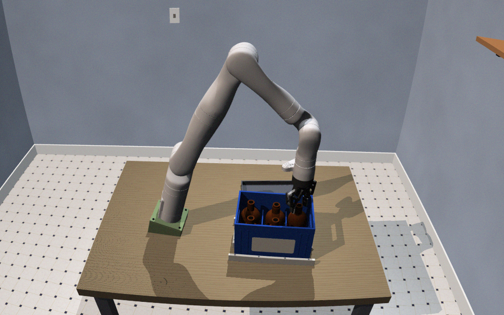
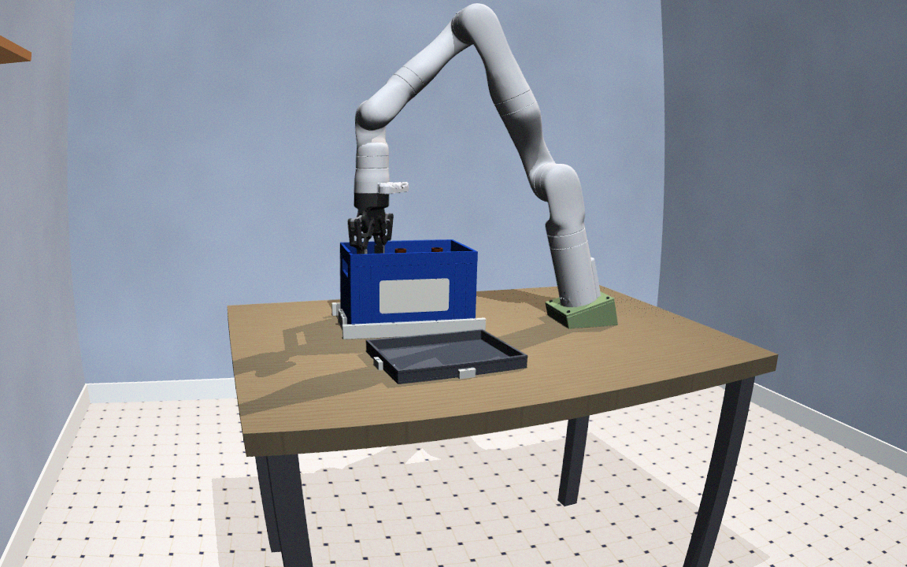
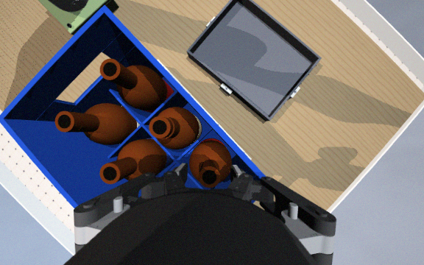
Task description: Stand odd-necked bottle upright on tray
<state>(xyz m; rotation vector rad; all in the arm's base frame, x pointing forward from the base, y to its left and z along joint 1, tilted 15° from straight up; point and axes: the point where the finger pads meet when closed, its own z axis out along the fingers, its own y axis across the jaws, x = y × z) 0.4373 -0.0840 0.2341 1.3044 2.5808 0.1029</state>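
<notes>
Now: hand 90 mm past the blue crate, 80 mm above it and 30 mm to the left of it. Also, from my hand: dark grey tray (240 mm to the left, 150 mm below, 60 mm behind).
</notes>
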